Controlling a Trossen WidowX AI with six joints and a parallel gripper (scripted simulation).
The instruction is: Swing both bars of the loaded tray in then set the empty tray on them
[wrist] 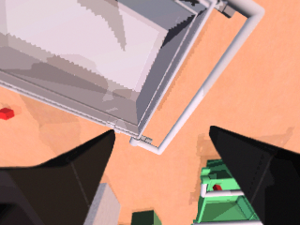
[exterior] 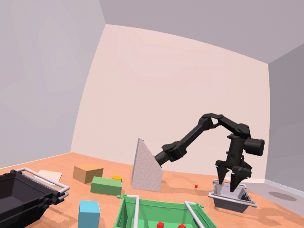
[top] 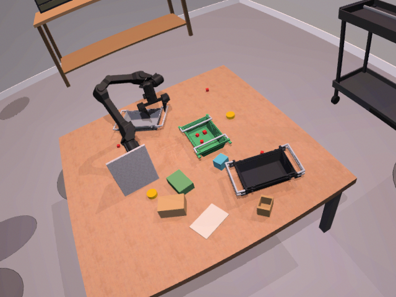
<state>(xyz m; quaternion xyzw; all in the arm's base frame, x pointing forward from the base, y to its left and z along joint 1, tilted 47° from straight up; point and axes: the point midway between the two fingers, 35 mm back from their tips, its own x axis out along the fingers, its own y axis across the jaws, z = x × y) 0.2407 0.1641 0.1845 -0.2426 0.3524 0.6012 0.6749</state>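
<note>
The grey tray lies 8 cm behind my gripper tip, 10 cm to the left of it and 5 cm below it. From my gripper tip the other things lie so: white sheet (13 cm behind, 72 cm to the right, 9 cm below); blue cube (10 cm ahead, 49 cm to the right, 7 cm below); green block (13 cm behind, 46 cm to the right, 8 cm below).
</note>
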